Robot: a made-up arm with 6 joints. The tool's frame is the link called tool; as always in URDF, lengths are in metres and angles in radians. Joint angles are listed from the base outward. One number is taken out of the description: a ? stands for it. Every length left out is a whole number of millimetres.
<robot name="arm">
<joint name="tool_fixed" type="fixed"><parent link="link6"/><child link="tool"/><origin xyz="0 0 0"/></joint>
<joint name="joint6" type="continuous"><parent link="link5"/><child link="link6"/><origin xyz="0 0 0"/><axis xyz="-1 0 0"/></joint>
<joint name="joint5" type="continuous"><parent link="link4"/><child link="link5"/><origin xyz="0 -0.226 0"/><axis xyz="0 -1 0"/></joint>
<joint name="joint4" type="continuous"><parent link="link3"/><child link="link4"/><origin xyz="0.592 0 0"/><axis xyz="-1 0 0"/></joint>
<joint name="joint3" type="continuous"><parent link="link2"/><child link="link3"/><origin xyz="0 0 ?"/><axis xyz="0 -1 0"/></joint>
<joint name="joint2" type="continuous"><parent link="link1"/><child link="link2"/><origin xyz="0 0 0"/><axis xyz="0 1 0"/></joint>
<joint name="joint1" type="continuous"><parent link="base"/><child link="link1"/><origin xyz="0 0 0.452"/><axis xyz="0 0 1"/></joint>
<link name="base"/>
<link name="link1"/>
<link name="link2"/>
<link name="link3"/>
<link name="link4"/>
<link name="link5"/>
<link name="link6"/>
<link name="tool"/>
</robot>
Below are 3 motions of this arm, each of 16 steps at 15 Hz.
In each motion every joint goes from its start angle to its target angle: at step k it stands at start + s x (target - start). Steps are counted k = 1, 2, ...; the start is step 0. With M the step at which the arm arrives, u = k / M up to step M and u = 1 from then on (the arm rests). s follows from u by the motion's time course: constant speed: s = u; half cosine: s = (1 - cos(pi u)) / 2; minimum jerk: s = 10 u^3 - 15 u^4 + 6 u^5.
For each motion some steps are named. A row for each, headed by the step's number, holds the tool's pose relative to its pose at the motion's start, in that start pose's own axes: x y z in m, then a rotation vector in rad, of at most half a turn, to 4 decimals.
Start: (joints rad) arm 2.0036 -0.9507 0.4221 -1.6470 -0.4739 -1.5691
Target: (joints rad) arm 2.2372 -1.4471 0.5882 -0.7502 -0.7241 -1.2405
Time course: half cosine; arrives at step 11
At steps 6, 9, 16:
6: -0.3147 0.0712 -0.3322 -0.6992 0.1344 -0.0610
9: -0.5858 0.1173 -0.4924 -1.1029 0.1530 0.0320
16: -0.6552 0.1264 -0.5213 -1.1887 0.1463 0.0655

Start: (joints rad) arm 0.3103 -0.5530 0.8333 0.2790 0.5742 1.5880
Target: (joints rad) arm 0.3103 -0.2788 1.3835 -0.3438 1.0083 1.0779
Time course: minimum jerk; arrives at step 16
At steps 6, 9, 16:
6: 0.0107 0.0709 0.0089 0.2693 0.1032 -0.2000
9: 0.0197 0.1593 0.0303 0.5903 0.2011 -0.4722
16: 0.0253 0.2559 0.0670 0.9290 0.2722 -0.8084

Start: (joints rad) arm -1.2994 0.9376 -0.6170 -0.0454 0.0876 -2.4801
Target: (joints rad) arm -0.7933 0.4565 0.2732 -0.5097 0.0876 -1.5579
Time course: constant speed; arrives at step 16
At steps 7, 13, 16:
7: -0.2220 -0.0741 -0.2931 -0.3941 0.4996 0.3406
13: -0.5112 -0.2270 -0.4610 -0.6532 0.9457 0.6345
16: -0.6809 -0.3217 -0.4935 -0.7373 1.1760 0.7828

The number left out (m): 1.052
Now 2 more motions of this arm.
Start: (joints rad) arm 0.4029 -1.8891 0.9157 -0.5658 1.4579 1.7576
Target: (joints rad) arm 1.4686 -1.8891 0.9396 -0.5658 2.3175 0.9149
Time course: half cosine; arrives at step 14
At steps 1, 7, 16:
1: 0.0099 -0.0003 -0.0179 0.0006 0.0086 -0.0165
7: 0.2857 -0.1913 -0.7291 -0.0389 0.1140 -0.6992
16: 0.3048 -0.6980 -1.3582 -0.2561 -0.2400 -1.2741

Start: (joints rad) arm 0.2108 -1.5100 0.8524 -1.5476 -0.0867 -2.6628
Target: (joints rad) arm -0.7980 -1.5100 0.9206 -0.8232 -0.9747 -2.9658
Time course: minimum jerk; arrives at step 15
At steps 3, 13, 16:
3: 0.0057 -0.0339 0.0580 -0.0655 -0.0844 -0.0389
13: -0.2499 -0.3110 1.0935 -1.2114 -1.4094 -0.0714
16: -0.2626 -0.3102 1.1153 -1.2393 -1.4305 -0.0594

